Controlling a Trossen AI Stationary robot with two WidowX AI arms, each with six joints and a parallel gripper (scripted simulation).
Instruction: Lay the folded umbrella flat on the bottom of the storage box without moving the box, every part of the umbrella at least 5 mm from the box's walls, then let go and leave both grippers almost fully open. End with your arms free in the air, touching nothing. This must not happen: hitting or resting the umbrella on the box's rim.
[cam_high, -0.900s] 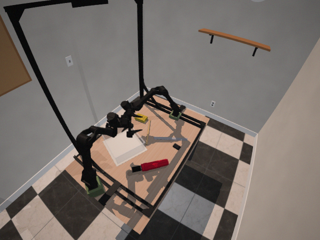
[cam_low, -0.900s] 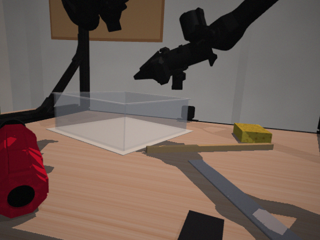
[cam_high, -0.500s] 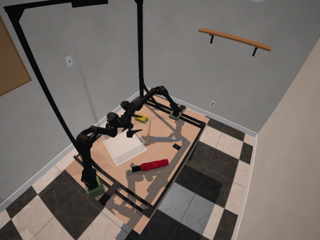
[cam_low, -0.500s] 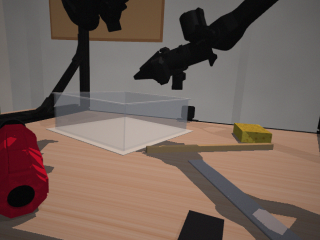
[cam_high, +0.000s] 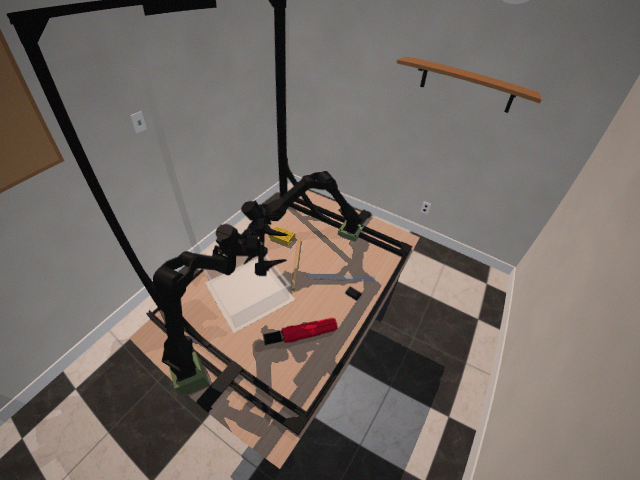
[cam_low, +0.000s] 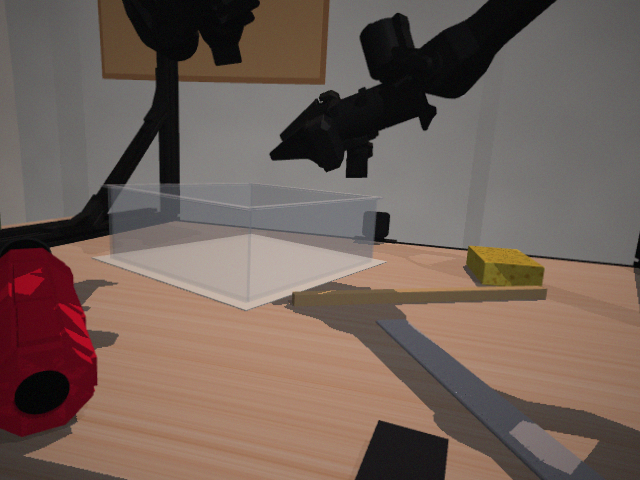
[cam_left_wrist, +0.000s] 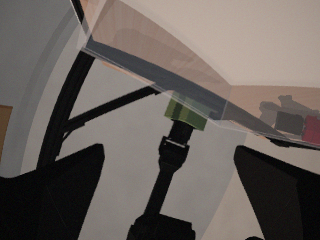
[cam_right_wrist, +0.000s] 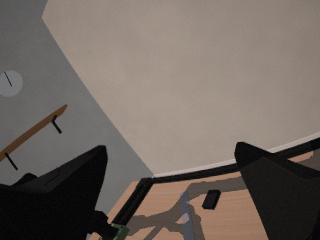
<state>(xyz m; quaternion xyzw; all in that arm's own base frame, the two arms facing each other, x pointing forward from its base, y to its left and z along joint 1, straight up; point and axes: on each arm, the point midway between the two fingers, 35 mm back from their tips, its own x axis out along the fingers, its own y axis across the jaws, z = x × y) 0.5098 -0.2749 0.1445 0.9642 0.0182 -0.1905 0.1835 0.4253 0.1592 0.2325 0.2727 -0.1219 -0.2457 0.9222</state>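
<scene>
My right gripper is now 16 cm short of the red folded umbrella, 7 cm to the left of it and 29 cm above it. Round my right hand: grey metal strip (12 cm ahead, 26 cm to the left, 32 cm below); then clear storage box (14 cm behind, 5 cm to the right, 27 cm below); then wooden stick (9 cm behind, 20 cm to the left, 32 cm below).
</scene>
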